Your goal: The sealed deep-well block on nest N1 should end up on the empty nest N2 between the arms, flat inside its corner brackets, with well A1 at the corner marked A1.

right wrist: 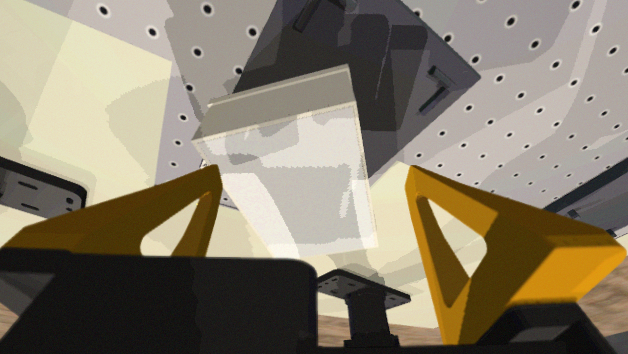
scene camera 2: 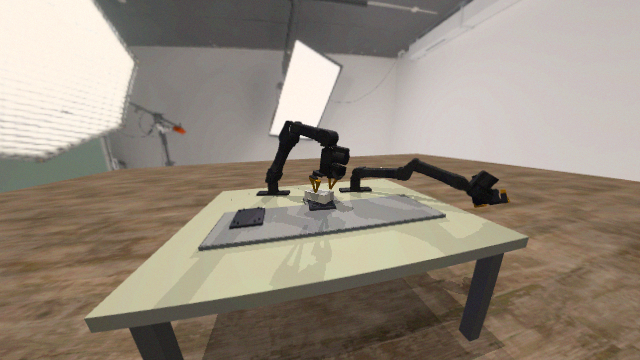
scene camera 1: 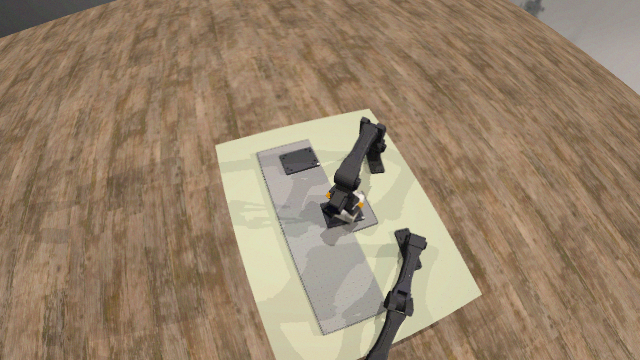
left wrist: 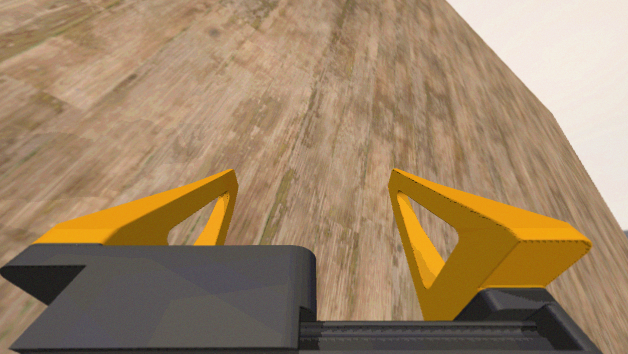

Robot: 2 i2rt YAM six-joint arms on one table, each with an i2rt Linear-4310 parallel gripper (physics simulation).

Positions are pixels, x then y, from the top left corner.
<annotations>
left gripper: open, holds nothing
right gripper: open, holds nothing
a white block (right wrist: 290,154): on a dark nest (right wrist: 404,75)
</annotations>
